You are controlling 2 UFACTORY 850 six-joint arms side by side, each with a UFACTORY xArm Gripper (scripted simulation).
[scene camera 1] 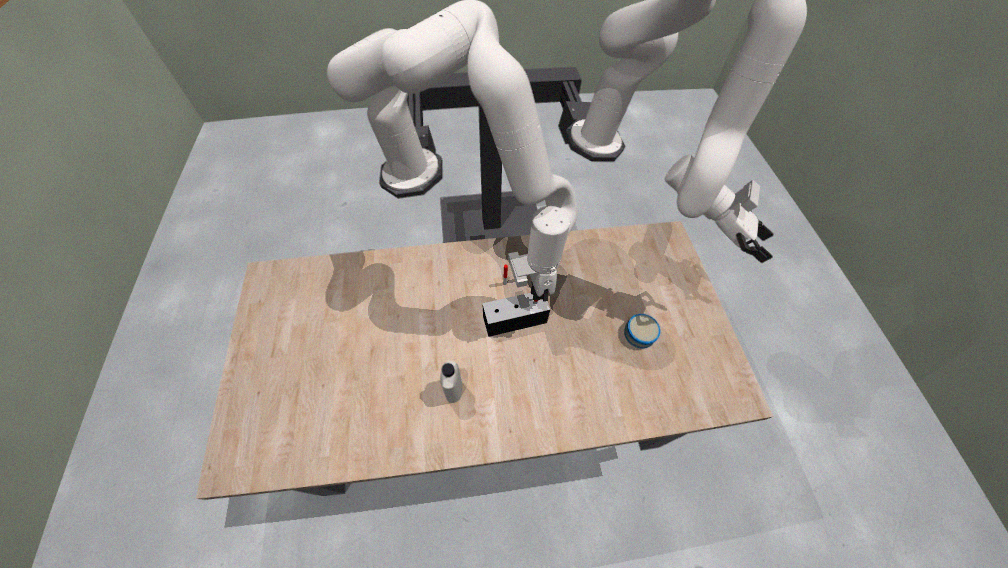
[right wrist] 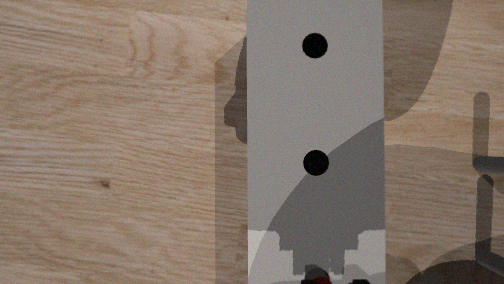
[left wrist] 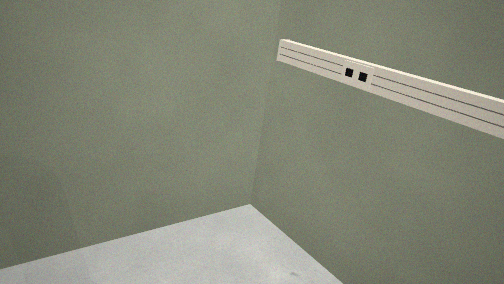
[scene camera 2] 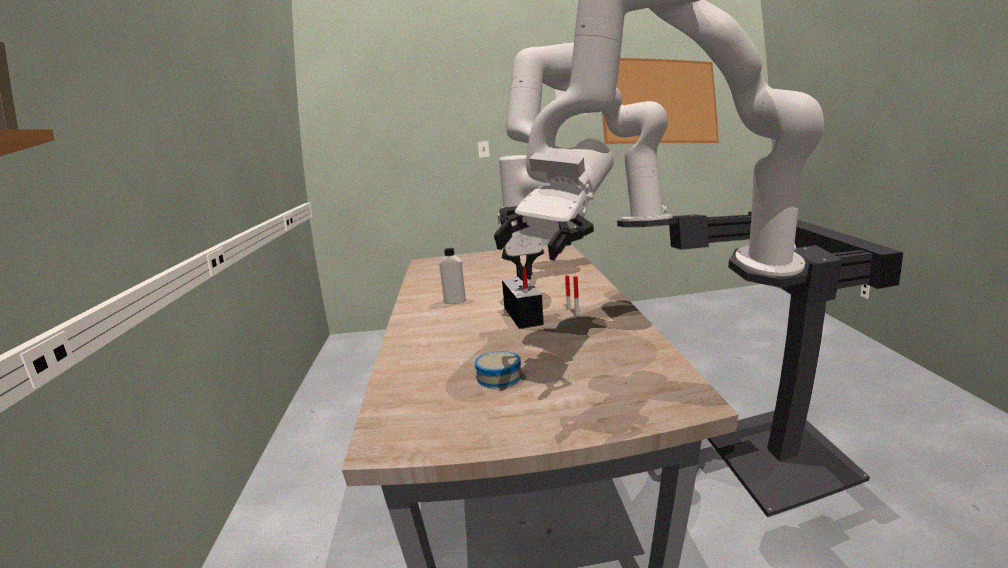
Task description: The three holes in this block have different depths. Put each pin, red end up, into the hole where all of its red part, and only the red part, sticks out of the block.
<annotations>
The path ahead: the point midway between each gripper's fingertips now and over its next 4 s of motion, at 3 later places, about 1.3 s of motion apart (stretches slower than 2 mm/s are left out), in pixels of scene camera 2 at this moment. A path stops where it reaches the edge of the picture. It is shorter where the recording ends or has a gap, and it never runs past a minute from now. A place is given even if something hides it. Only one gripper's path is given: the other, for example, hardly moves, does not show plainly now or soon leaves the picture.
My right gripper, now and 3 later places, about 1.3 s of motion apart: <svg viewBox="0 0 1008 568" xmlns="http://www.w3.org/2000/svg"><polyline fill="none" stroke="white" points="524,278 525,280 524,271 523,261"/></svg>
</annotations>
